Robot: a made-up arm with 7 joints. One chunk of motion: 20 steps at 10 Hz.
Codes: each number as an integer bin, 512 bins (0 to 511) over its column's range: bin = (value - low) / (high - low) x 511, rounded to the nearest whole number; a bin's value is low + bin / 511 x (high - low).
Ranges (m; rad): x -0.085..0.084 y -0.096..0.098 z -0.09..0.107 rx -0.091..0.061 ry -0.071..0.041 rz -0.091..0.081
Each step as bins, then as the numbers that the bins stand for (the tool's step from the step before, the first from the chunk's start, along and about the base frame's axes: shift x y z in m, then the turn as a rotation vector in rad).
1 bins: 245 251 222 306 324 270
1 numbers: -0.00397 -0.00071 -0.00441 0.00002 0.00001 -0.00012
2 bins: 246 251 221 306 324 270
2 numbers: -0.00364 -0.00071 -0.00480 0.00002 0.00001 -0.00012
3 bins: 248 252 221 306 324 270
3 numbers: -0.00298 -0.00033 -0.00480 0.00002 0.00001 -0.00012
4 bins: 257 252 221 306 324 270
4 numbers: 0.00000 -0.00033 -0.00480 0.00002 0.00001 -0.00012
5 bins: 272 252 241 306 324 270
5 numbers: 0.00496 -0.00033 0.00291 0.00002 0.00001 -0.00012
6 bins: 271 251 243 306 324 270
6 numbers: 0.00463 -0.00071 0.00368 0.00002 0.00001 -0.00012
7 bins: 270 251 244 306 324 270
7 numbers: 0.00430 -0.00071 0.00407 0.00002 0.00001 -0.00012
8 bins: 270 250 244 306 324 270
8 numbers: 0.00430 -0.00109 0.00407 0.00002 0.00001 -0.00012
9 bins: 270 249 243 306 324 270
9 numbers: 0.00430 -0.00147 0.00368 0.00002 0.00001 -0.00012
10 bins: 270 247 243 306 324 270
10 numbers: 0.00430 -0.00223 0.00368 0.00002 0.00001 -0.00012
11 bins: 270 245 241 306 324 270
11 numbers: 0.00430 -0.00299 0.00291 0.00002 0.00001 -0.00012
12 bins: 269 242 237 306 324 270
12 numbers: 0.00396 -0.00413 0.00137 0.00002 0.00001 -0.00012
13 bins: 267 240 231 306 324 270
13 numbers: 0.00330 -0.00488 -0.00095 0.00002 0.00001 -0.00012
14 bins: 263 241 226 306 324 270
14 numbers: 0.00198 -0.00450 -0.00287 0.00002 0.00001 -0.00012
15 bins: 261 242 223 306 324 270
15 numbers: 0.00132 -0.00413 -0.00403 0.00002 0.00001 -0.00012
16 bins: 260 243 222 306 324 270
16 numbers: 0.00099 -0.00375 -0.00441 0.00002 0.00001 -0.00012
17 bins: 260 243 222 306 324 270
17 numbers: 0.00099 -0.00375 -0.00441 0.00002 0.00001 -0.00012
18 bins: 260 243 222 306 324 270
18 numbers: 0.00099 -0.00375 -0.00441 0.00002 0.00001 -0.00012
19 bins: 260 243 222 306 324 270
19 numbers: 0.00099 -0.00375 -0.00441 0.00002 0.00001 -0.00012
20 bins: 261 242 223 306 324 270
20 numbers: 0.00132 -0.00413 -0.00403 0.00002 0.00001 -0.00012
